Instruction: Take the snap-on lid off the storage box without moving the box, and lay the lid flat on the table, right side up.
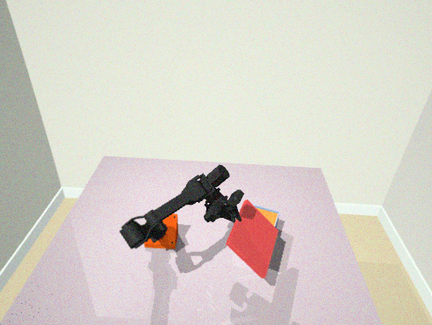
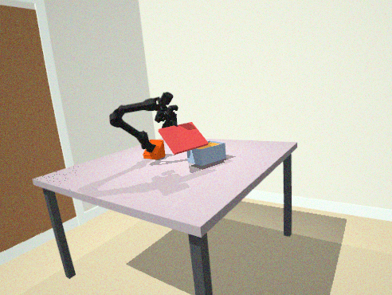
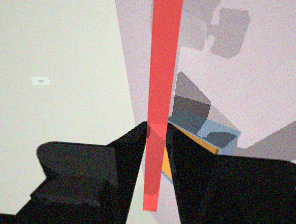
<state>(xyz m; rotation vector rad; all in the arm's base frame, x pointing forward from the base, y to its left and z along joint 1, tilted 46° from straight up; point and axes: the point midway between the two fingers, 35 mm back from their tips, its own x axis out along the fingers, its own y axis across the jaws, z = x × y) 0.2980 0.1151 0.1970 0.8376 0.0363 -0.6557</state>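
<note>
Now: gripper tip 60 mm short of the red lid, 50 mm above it and 10 mm to the left of it. Also, from my gripper tip: storage box: 190 mm below, 160 mm to the left, 80 mm ahead.
</note>
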